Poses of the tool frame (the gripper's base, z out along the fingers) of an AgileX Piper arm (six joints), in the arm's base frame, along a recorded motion.
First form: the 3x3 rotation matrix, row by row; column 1 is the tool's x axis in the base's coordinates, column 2 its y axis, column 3 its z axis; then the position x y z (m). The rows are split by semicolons.
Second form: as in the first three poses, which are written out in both.
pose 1, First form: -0.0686, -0.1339, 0.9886; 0.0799, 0.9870, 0.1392; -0.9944, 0.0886, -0.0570; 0.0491, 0.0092, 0.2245
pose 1, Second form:
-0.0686, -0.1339, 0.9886, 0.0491
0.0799, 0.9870, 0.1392, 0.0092
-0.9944, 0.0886, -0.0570, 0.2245
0, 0, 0, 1

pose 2, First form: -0.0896, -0.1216, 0.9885; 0.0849, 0.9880, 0.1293; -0.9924, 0.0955, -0.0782; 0.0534, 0.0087, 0.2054
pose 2, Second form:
-0.0896, -0.1216, 0.9885, 0.0534
0.0849, 0.9880, 0.1293, 0.0087
-0.9924, 0.0955, -0.0782, 0.2054
0, 0, 0, 1

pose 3, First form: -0.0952, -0.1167, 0.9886; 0.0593, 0.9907, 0.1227; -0.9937, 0.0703, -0.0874; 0.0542, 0.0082, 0.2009
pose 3, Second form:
-0.0952, -0.1167, 0.9886, 0.0542
0.0593, 0.9907, 0.1227, 0.0082
-0.9937, 0.0703, -0.0874, 0.2009
0, 0, 0, 1

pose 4, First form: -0.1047, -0.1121, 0.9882; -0.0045, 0.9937, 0.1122; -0.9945, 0.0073, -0.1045; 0.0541, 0.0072, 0.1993
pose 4, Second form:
-0.1047, -0.1121, 0.9882, 0.0541
-0.0045, 0.9937, 0.1122, 0.0072
-0.9945, 0.0073, -0.1045, 0.1993
0, 0, 0, 1

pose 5, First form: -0.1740, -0.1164, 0.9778; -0.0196, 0.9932, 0.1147; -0.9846, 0.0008, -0.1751; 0.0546, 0.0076, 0.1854
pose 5, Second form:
-0.1740, -0.1164, 0.9778, 0.0546
-0.0196, 0.9932, 0.1147, 0.0076
-0.9846, 0.0008, -0.1751, 0.1854
0, 0, 0, 1

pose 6, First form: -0.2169, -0.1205, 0.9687; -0.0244, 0.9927, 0.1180; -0.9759, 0.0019, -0.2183; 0.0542, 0.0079, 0.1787
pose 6, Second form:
-0.2169, -0.1205, 0.9687, 0.0542
-0.0244, 0.9927, 0.1180, 0.0079
-0.9759, 0.0019, -0.2183, 0.1787
0, 0, 0, 1

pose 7, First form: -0.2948, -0.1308, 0.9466; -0.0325, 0.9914, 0.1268; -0.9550, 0.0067, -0.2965; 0.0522, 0.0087, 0.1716
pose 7, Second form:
-0.2948, -0.1308, 0.9466, 0.0522
-0.0325, 0.9914, 0.1268, 0.0087
-0.9550, 0.0067, -0.2965, 0.1716
0, 0, 0, 1

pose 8, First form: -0.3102, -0.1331, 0.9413; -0.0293, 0.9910, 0.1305; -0.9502, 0.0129, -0.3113; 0.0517, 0.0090, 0.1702
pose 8, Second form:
-0.3102, -0.1331, 0.9413, 0.0517
-0.0293, 0.9910, 0.1305, 0.0090
-0.9502, 0.0129, -0.3113, 0.1702
0, 0, 0, 1

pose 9, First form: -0.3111, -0.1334, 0.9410; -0.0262, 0.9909, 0.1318; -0.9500, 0.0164, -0.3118; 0.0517, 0.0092, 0.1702
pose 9, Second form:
-0.3111, -0.1334, 0.9410, 0.0517
-0.0262, 0.9909, 0.1318, 0.0092
-0.9500, 0.0164, -0.3118, 0.1702
0, 0, 0, 1

